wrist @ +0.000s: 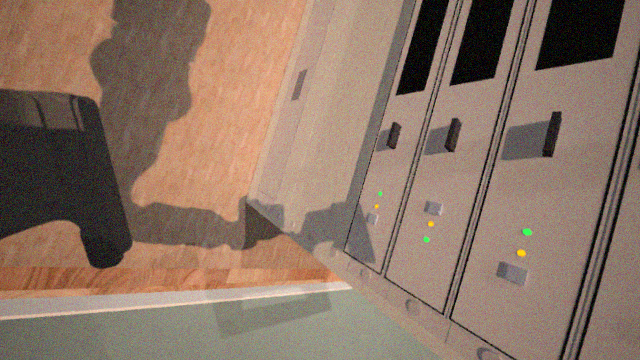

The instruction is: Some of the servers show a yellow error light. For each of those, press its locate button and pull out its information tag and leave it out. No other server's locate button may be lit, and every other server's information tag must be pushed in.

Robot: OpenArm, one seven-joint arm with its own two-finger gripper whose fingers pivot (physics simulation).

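Three upright grey server fronts show in the wrist view, a left one [400, 185], a middle one [450, 185] and a right one [540, 195]. Each has one yellow light [376, 206] [431, 224] [521, 253] and one green light [380, 193] [426, 239] [527, 232]. Their locate buttons [372, 218] [433, 208] [512, 273] look grey and unlit. Their dark information tags [394, 135] [453, 135] [552, 134] cast shadows; how far each stands out is hard to tell. My gripper [107, 240] is open, one black finger showing at the left, apart from the servers.
The pale side of the server housing [332, 125] stands left of the servers, its lower corner near the middle. A wooden surface [240, 90] with the arm's shadow lies at the left. A pale edge strip [150, 302] and grey-green ground [125, 335] lie below. Part of another server front [617, 300] shows at the right edge.
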